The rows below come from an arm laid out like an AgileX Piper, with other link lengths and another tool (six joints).
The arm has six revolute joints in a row. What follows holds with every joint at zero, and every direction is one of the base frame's. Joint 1 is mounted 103.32 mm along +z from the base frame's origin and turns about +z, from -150 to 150 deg. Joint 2 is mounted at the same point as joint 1 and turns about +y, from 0 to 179.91 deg. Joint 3 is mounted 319.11 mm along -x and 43.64 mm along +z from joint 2 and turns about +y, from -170 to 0 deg. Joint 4 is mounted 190.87 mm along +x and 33.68 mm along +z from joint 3 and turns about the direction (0.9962, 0, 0.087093), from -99.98 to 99.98 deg. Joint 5 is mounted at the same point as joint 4 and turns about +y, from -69.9 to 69.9 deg. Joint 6 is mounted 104.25 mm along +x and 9.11 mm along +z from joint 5 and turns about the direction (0.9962, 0, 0.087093), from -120 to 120 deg. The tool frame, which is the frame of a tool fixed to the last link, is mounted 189.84 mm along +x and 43 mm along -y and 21.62 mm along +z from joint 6; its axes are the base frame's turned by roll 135.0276, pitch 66.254 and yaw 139.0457 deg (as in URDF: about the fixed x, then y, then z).
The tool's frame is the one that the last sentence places.
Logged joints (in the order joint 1, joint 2, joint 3, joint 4, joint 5, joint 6), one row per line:
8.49 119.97 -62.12 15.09 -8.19 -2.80
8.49 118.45 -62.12 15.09 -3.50 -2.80
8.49 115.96 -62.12 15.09 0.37 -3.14
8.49 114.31 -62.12 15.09 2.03 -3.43
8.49 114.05 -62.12 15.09 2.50 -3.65
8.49 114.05 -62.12 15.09 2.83 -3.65
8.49 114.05 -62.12 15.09 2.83 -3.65
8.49 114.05 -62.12 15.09 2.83 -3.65
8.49 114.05 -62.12 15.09 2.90 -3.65
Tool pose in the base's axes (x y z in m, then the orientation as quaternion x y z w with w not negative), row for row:
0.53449 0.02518 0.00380 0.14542 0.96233 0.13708 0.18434
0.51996 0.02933 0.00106 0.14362 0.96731 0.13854 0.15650
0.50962 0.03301 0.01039 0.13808 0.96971 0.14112 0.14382
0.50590 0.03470 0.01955 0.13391 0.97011 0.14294 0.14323
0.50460 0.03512 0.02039 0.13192 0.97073 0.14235 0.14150
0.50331 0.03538 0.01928 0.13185 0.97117 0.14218 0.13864
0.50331 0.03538 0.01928 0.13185 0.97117 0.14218 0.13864
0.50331 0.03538 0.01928 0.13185 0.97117 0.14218 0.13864
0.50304 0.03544 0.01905 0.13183 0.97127 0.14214 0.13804
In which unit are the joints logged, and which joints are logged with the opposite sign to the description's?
The joints are logged in degrees. Opposite sign: none.
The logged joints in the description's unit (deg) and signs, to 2 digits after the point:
8.49 119.97 -62.12 15.09 -8.19 -2.80
8.49 118.45 -62.12 15.09 -3.50 -2.80
8.49 115.96 -62.12 15.09 0.37 -3.14
8.49 114.31 -62.12 15.09 2.03 -3.43
8.49 114.05 -62.12 15.09 2.50 -3.65
8.49 114.05 -62.12 15.09 2.83 -3.65
8.49 114.05 -62.12 15.09 2.83 -3.65
8.49 114.05 -62.12 15.09 2.83 -3.65
8.49 114.05 -62.12 15.09 2.90 -3.65

